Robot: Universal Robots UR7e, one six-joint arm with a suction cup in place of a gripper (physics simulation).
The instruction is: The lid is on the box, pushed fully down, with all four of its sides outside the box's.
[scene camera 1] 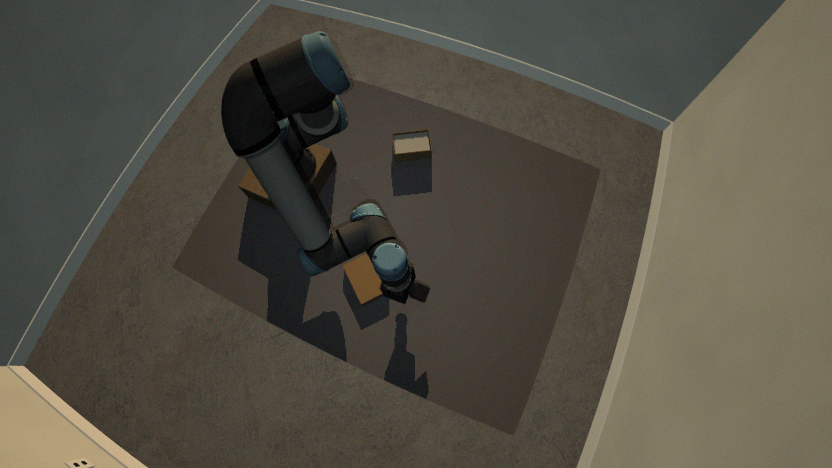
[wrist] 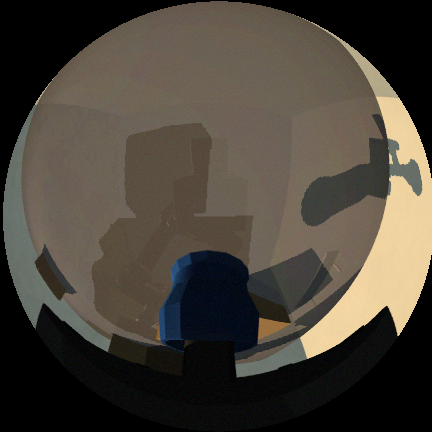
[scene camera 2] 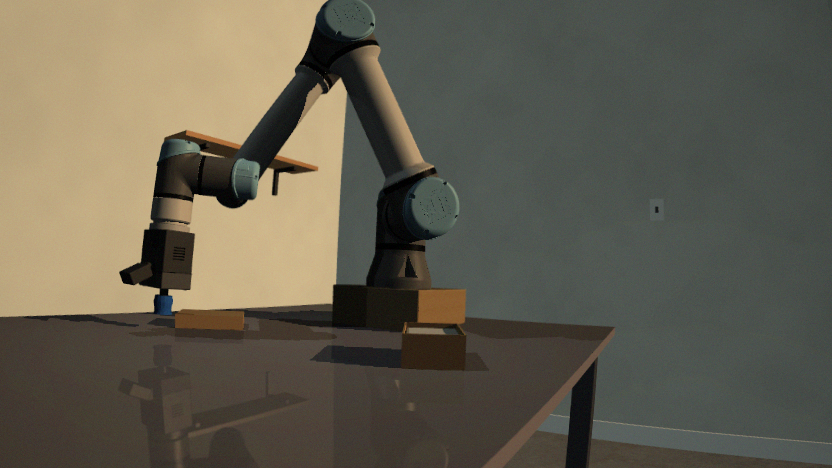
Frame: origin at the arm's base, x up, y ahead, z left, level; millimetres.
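Where they show: hand, its tool point: (wrist: 209, 280) (scene camera 2: 162, 313); arm's base, origin of its link: (scene camera 2: 398, 287).
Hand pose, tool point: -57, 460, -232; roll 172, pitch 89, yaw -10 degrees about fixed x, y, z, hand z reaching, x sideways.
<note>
Things, the pixels of their centre, and the offset from my tool point, as dx, dy, dz.
- lid, middle of its body: (wrist: 217, 331) (scene camera 2: 211, 319) (scene camera 1: 366, 278) -17, -114, -2
- box, middle of its body: (scene camera 2: 432, 344) (scene camera 1: 411, 145) (wrist: 49, 278) -7, -148, +469
The lid (scene camera 1: 361, 279) (scene camera 2: 209, 320) (wrist: 272, 327) is a shallow orange-brown block, lying closed side up on the table. The arm covers its right part in scene camera 1, and the suction cup hides much of it in the wrist view. The box (scene camera 1: 412, 156) (scene camera 2: 433, 352) (wrist: 50, 278) stands upright and apart from the lid, open at the top, with a pale inside. My gripper's blue suction cup (scene camera 2: 163, 306) (wrist: 210, 295) points down beside the lid, low over the table at about the lid's height. It is shut, with nothing seen on it; the arm hides it in scene camera 1.
The arm stands on a wooden pedestal (scene camera 1: 323, 158) (scene camera 2: 442, 306) (wrist: 162, 359) on the dark, glossy table (scene camera 1: 494, 244) (scene camera 2: 279, 401) (wrist: 215, 70). A wooden shelf (scene camera 2: 296, 165) is behind the arm on the pale wall. The box is nearer the table's right edge in scene camera 2.
</note>
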